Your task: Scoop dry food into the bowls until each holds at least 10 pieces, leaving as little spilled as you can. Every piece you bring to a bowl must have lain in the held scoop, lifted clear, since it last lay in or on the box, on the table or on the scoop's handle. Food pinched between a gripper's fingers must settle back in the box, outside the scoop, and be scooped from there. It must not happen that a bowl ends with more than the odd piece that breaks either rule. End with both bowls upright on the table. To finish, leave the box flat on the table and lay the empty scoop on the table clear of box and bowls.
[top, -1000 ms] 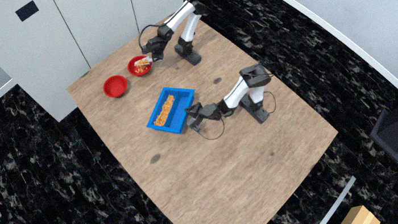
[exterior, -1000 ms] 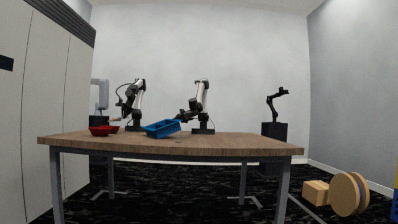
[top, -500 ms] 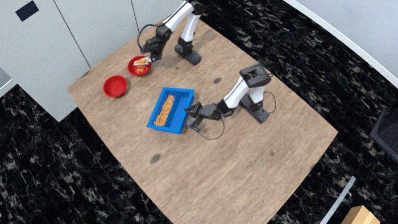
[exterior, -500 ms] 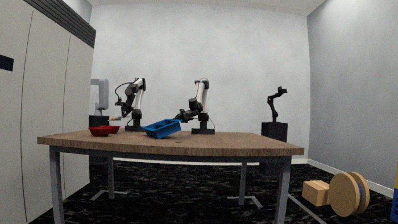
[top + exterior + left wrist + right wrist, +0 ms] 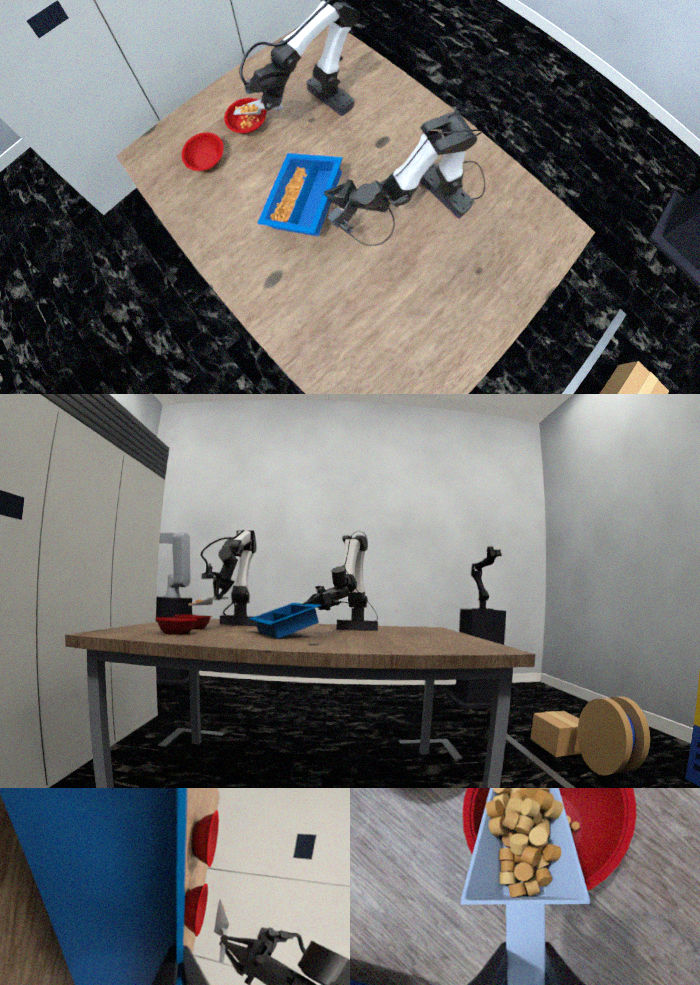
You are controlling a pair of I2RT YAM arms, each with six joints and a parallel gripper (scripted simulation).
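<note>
The blue box lies 8 cm to the right of my left hand, 5 cm below it and 4 cm ahead of it. Round my left hand: grey scoop 42 cm to the right, 5 cm behind.
</note>
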